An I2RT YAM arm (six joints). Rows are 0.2 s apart.
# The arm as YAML. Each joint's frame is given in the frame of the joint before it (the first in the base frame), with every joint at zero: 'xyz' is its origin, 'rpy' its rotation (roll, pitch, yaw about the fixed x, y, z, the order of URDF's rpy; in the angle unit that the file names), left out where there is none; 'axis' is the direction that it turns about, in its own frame. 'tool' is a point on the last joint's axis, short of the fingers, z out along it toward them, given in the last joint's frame.
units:
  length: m
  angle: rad
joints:
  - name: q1
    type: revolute
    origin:
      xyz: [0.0, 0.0, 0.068]
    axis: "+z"
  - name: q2
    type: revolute
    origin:
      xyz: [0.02, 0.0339, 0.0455]
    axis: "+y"
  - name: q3
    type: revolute
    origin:
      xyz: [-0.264, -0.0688, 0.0]
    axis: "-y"
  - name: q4
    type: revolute
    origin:
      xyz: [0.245, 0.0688, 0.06]
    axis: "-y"
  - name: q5
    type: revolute
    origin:
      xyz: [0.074, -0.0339, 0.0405]
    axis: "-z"
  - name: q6
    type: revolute
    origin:
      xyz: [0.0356, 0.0, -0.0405]
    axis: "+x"
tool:
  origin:
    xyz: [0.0, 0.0, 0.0]
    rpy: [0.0, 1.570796, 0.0]
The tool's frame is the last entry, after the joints.
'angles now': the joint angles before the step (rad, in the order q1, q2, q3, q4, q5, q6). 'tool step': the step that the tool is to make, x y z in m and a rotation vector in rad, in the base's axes. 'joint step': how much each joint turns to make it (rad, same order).
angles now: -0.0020 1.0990 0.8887 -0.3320 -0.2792 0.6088
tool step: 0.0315 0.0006 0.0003 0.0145 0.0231 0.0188
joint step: -0.0006 0.1357 0.0888 0.0244 -0.0241 0.0022
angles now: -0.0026 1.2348 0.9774 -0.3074 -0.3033 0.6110
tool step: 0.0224 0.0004 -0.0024 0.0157 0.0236 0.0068
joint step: -0.0001 0.0948 0.0641 0.0101 -0.0143 0.0098
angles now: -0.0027 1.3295 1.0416 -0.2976 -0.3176 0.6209
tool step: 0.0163 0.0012 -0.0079 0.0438 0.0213 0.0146
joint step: 0.0001 0.0701 0.0268 0.0317 -0.0365 0.0299
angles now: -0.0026 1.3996 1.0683 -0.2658 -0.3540 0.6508
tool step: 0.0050 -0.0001 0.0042 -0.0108 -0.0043 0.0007
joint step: 0.0003 0.0177 0.0312 -0.0125 0.0058 -0.0097
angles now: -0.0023 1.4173 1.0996 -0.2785 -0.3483 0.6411
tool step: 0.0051 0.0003 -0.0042 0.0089 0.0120 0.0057
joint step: 0.0000 0.0237 0.0069 0.0063 -0.0098 0.0043
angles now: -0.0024 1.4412 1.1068 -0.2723 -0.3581 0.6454
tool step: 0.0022 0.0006 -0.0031 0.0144 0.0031 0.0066
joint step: 0.0005 0.0103 -0.0038 0.0142 -0.0132 0.0089
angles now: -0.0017 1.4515 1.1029 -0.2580 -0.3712 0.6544
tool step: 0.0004 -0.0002 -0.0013 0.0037 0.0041 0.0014
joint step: -0.0010 0.0029 -0.0015 0.0010 -0.0041 0.0018
